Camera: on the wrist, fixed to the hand. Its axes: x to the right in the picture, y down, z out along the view.
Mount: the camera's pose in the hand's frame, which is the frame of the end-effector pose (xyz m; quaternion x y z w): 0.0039 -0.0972 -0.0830 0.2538 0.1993 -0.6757 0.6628
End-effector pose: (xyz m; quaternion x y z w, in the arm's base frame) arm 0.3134 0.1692 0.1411 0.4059 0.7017 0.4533 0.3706
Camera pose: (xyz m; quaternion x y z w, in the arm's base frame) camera 0.2154 0.1197 0.0755 -0.2014 0.9283 -0.0472 0.3091
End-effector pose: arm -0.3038 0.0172 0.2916 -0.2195 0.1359 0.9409 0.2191
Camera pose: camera -0.2317 0.0736 0.2023 -0.3692 0.2242 0.3974 0.8096
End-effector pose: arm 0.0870 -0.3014 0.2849 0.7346 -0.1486 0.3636 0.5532
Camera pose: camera 0.1193 -0.1908 0.2294 0.6553 0.6004 0.0513 0.4555
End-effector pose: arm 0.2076 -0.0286 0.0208 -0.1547 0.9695 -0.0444 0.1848
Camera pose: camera 0.2008 -0.1196 0.1104 0.7019 -0.5636 0.4312 0.0615
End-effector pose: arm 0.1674 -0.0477 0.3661 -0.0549 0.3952 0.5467 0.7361
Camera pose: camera 0.2069 -0.1258 0.2729 -0.2256 0.5103 -0.2463 0.7925
